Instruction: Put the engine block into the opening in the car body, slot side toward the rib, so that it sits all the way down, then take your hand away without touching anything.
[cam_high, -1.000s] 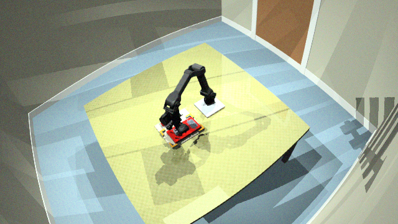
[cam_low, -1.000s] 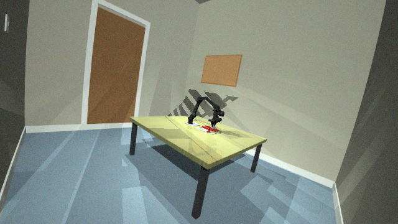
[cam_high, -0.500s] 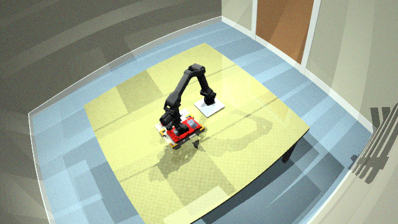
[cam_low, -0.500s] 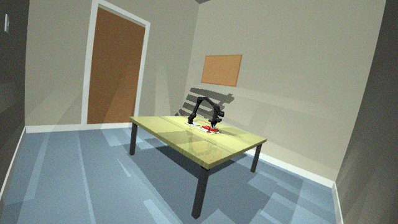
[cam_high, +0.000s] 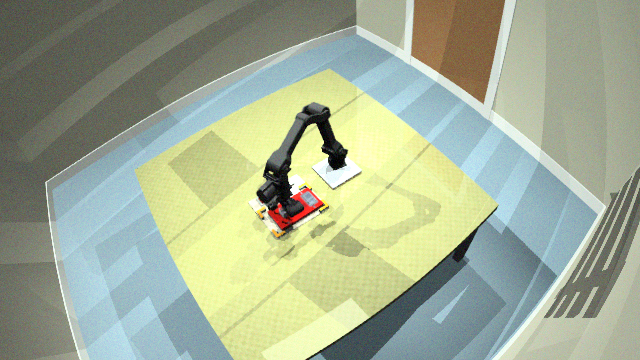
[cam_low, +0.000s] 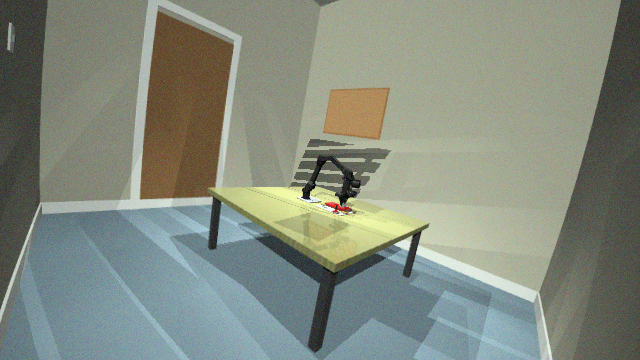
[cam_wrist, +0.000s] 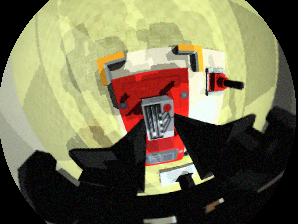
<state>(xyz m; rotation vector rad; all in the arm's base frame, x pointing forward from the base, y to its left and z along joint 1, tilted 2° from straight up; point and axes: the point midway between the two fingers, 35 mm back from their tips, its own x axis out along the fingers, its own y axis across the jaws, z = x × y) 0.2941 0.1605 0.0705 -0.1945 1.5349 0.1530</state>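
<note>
The grey engine block lies 1 cm below my gripper tip.
</note>
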